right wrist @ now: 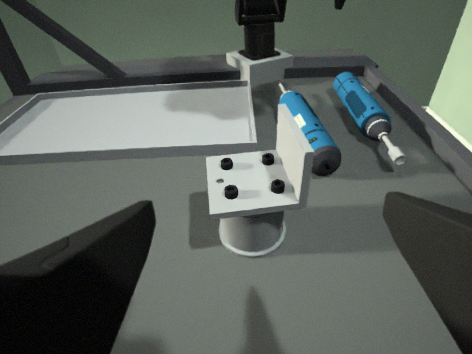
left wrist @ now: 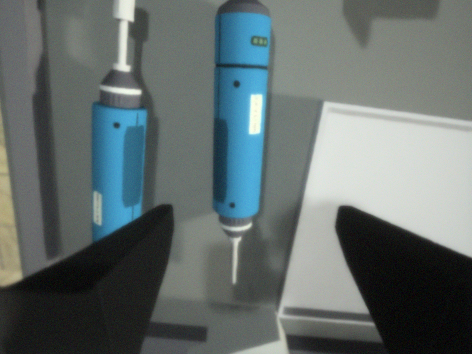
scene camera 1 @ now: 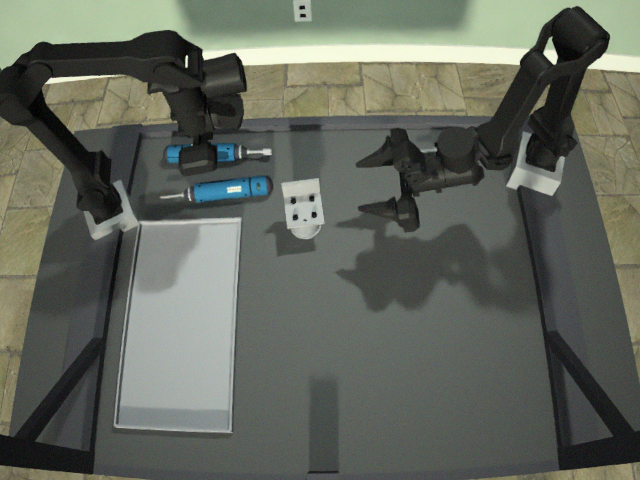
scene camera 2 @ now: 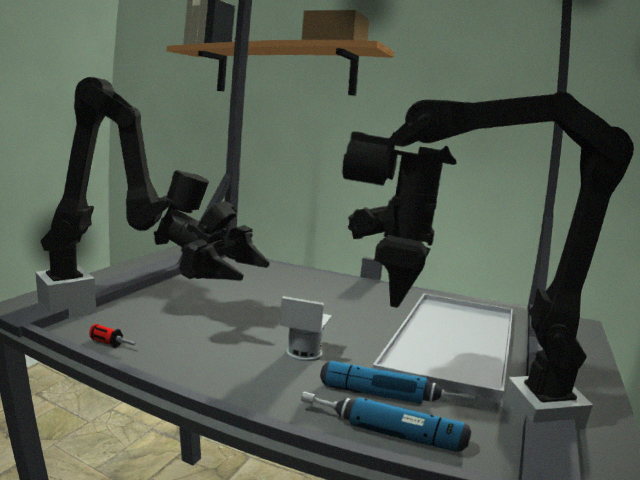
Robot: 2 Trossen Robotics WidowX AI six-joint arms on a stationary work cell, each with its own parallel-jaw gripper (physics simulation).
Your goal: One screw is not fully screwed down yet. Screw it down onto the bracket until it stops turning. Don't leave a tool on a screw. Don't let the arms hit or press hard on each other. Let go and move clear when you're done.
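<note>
The white L-shaped bracket sits on a round grey base. Several black socket-head screws stand on its flat plate, including one at the front left and one at the front right; I cannot tell which sits higher. A blue driver with a thin bit lies on the table, below my left gripper, which is open and empty above it. My right gripper is open and empty, apart from the bracket, to its right in scene camera 1.
A second blue driver with a socket tip lies alongside the first. A red screwdriver lies at the left in scene camera 2. A shallow white tray lies near the left arm's mount.
</note>
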